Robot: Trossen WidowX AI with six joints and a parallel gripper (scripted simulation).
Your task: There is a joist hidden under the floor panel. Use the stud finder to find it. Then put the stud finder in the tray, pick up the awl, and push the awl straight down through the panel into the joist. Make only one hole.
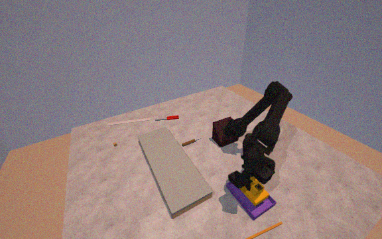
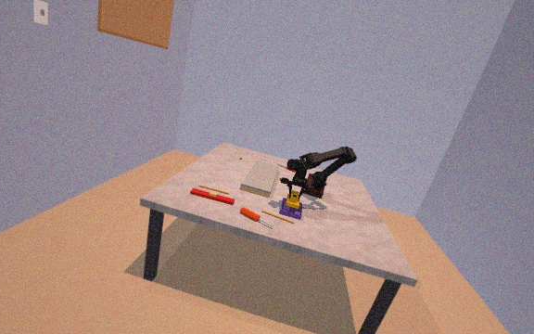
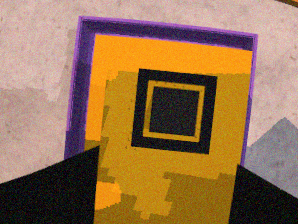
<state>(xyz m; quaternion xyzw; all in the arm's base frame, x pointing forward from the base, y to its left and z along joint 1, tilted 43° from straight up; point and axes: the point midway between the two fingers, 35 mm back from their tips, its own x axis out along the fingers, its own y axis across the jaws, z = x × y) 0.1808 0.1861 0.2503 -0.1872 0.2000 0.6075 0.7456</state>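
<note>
Now: the purple tray 1 cm to the right of my gripper tip and 6 cm below it. Also, from my gripper tip: yellow stud finder (1 cm to the left, 2 cm above); awl (2 cm behind, 43 cm to the right, 6 cm below); red level (43 cm ahead, 6 cm to the left, 5 cm below).
</note>
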